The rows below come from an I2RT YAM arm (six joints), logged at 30 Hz.
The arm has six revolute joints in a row. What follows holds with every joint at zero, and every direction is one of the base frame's.
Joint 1 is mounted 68 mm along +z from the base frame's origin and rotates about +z.
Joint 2 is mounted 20 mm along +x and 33.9 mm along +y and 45.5 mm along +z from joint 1 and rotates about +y.
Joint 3 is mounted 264 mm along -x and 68.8 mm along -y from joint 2 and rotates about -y.
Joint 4 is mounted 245 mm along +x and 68.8 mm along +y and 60 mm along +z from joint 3 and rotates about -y.
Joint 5 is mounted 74 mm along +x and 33.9 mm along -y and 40.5 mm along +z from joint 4 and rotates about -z.
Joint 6 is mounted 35.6 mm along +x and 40.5 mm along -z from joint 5 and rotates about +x.
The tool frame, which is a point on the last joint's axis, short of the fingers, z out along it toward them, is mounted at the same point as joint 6; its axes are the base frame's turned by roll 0, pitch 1.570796 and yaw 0 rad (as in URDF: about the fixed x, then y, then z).
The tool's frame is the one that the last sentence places.
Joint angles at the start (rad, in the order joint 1, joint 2, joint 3, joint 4, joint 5, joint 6):
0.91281 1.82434 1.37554 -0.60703 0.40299 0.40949
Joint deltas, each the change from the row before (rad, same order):
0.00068 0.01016 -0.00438 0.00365 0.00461 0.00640
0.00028 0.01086 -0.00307 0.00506 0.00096 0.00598
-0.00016 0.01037 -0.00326 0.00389 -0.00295 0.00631
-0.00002 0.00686 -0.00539 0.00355 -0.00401 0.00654
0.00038 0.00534 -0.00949 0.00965 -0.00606 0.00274
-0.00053 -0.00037 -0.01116 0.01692 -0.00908 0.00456
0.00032 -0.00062 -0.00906 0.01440 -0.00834 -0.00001
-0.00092 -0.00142 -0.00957 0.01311 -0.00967 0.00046
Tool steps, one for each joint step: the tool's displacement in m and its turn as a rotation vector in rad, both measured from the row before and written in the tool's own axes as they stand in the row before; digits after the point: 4 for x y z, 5 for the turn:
0.0023 0.0011 0.0041 0.00784 0.00724 0.00156
0.0019 0.0012 0.0042 0.00403 0.00701 0.00223
0.0020 0.0011 0.0041 0.00109 0.00938 0.00258
0.0022 0.0007 0.0033 -0.00029 0.00895 0.00314
0.0026 0.0008 0.0034 -0.00369 0.00684 0.00042
0.0015 0.0002 0.0018 -0.01033 -0.00120 0.00733
0.0013 0.0004 0.0013 -0.01008 -0.00146 0.00195
0.0013 -0.0001 0.0012 -0.01020 0.00005 0.00303

